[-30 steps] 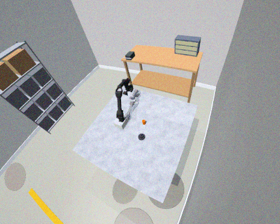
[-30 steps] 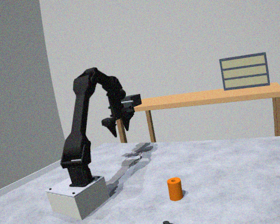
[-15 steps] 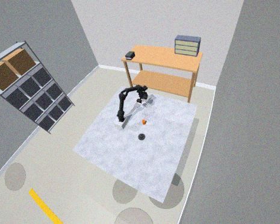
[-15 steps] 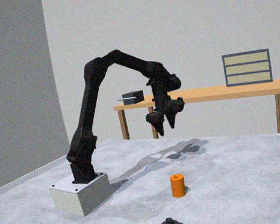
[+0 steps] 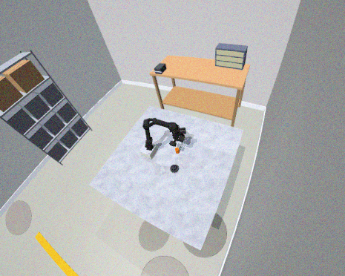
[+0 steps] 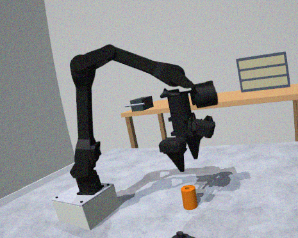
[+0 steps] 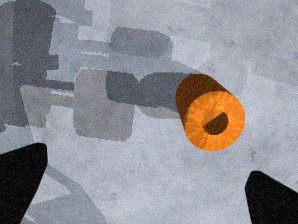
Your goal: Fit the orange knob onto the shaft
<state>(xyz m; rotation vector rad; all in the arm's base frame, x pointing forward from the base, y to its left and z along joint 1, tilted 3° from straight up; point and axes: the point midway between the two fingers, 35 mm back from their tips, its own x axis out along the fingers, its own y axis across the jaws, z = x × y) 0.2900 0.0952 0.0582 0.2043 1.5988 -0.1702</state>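
My gripper tip is now 40 mm to the left of the orange knob and 80 mm above it. Round my gripper tip: round dark pedestal (20 mm ahead, 240 mm to the right, 80 mm below).
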